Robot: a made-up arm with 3 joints. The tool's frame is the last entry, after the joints.
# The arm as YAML. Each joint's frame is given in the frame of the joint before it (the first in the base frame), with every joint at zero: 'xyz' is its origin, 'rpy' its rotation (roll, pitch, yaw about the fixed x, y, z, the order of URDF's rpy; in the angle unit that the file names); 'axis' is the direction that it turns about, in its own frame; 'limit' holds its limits. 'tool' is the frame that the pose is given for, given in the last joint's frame.
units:
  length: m
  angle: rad
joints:
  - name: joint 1
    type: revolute
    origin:
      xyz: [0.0, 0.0, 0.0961]
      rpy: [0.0, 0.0, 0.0]
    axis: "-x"
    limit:
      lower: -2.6
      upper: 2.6
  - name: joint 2
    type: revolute
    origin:
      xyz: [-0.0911, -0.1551, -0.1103]
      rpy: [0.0, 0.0, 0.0]
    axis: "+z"
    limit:
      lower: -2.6
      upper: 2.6
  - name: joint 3
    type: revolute
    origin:
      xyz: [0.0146, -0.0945, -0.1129]
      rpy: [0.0, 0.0, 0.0]
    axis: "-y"
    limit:
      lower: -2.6
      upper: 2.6
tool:
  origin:
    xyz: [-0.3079, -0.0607, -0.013]
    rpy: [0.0, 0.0, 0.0]
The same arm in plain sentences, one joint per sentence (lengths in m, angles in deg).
The arm has three revolute joints in a row. What follows holds with every joint at zero, and every direction is one of the base frame's. The first joint lies 0.0961 m along +z from the base frame's origin and turns about -x, from -148.97 to 148.97 deg. The second joint lies 0.0911 m along -x and 0.1551 m along -y and 0.1103 m along -z from the first joint and turns about +z, from -148.97 to 148.97 deg. The third joint lies 0.0146 m along +x and 0.0945 m along -y and 0.1129 m along -z from the second joint and turns about -y, from -148.97 to 148.97 deg. The tool frame, which is the frame that the pose is given for, lies 0.3079 m along -x and 0.0607 m along -y and 0.0130 m along -z from the third joint; its axes are parallel to the base frame's.
